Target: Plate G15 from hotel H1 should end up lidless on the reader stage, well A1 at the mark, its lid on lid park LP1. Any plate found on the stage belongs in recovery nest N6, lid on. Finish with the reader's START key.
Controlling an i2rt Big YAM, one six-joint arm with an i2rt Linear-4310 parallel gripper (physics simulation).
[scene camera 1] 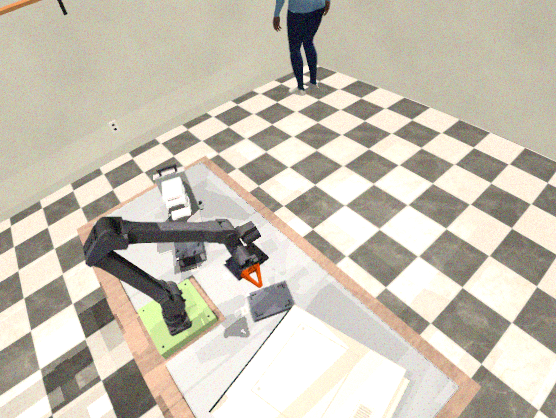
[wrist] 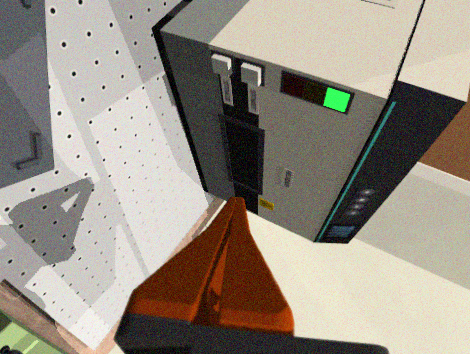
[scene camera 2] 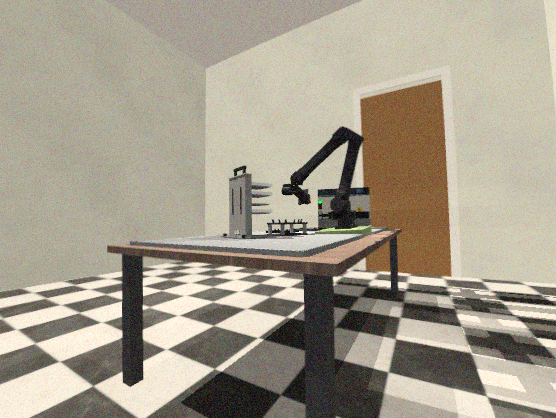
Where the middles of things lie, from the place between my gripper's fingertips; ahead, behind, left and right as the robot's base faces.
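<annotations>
My gripper: 3 cm short of the nest N6 (scene camera 1: 276,298), 4 cm to the right of it, 18 cm above it. Stage door (wrist: 242,143): 9 cm below my hand, 14 cm behind, 22 cm to the right.
</annotations>
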